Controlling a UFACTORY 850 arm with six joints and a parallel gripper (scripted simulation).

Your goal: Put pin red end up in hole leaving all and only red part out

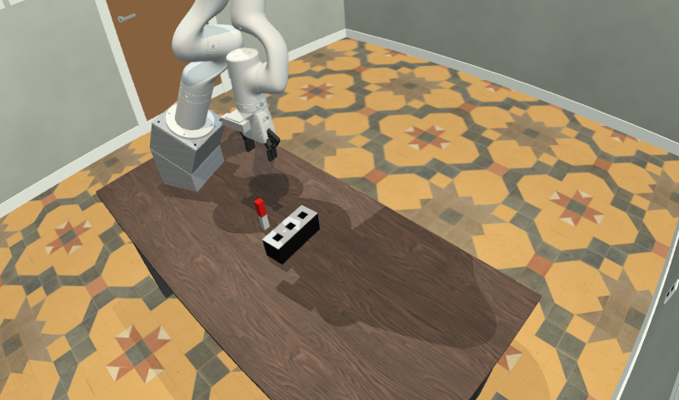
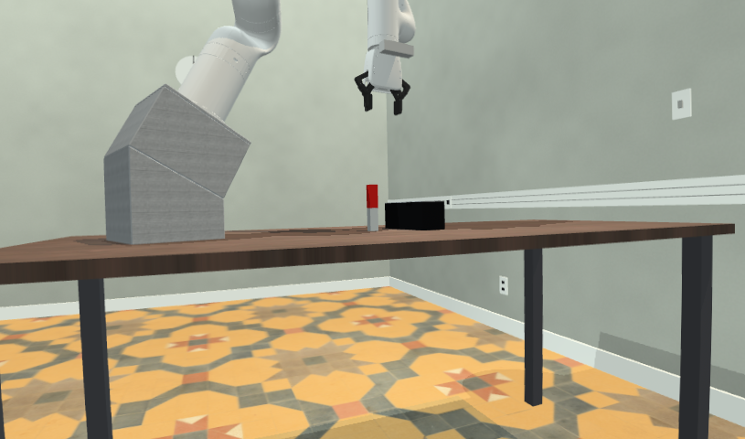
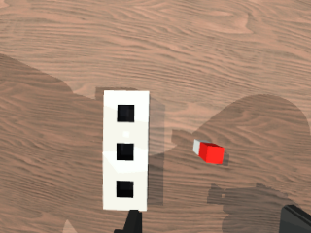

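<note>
Right now the pin is 5 cm behind my hand, 3 cm to the right of it and 24 cm below it. Also, from my hand: black block 8 cm ahead, 29 cm below.
</note>
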